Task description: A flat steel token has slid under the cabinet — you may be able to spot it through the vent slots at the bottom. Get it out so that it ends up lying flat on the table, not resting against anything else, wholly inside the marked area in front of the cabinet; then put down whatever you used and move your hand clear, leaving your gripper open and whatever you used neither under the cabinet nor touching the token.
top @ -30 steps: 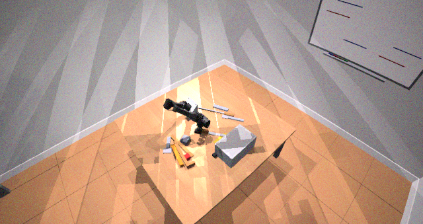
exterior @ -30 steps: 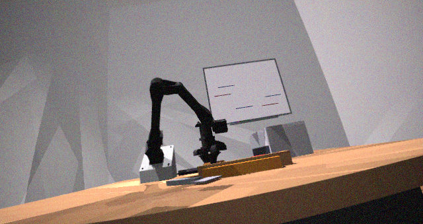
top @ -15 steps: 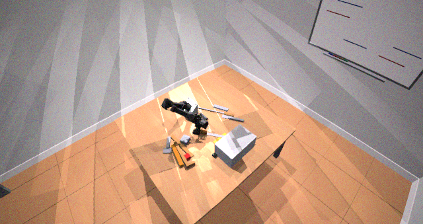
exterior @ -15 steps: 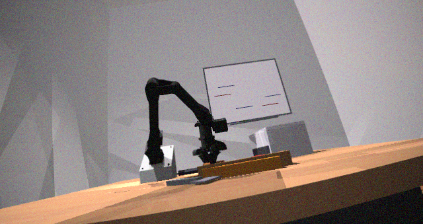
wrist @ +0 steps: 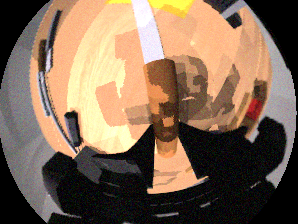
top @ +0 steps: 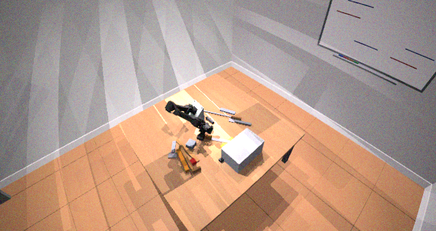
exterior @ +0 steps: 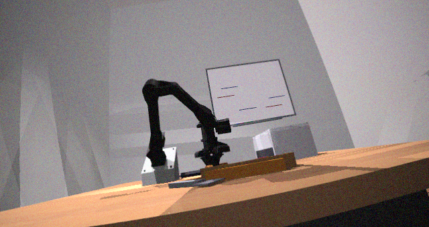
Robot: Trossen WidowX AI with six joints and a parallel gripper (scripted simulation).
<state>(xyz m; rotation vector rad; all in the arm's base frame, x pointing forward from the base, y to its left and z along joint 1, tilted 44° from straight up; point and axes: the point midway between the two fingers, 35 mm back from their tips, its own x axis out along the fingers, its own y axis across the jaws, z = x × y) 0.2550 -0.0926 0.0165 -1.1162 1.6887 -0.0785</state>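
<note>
Now: gripper tip 13 cm to the left of the grey block and 1 cm below it. Also, from my gripper tip: orange bar (28 cm to the right, 9 cm ahead, 1 cm above); thin wooden stick (19 cm to the right, 3 cm ahead); red block (22 cm to the right, 16 cm ahead, 1 cm above).
</note>
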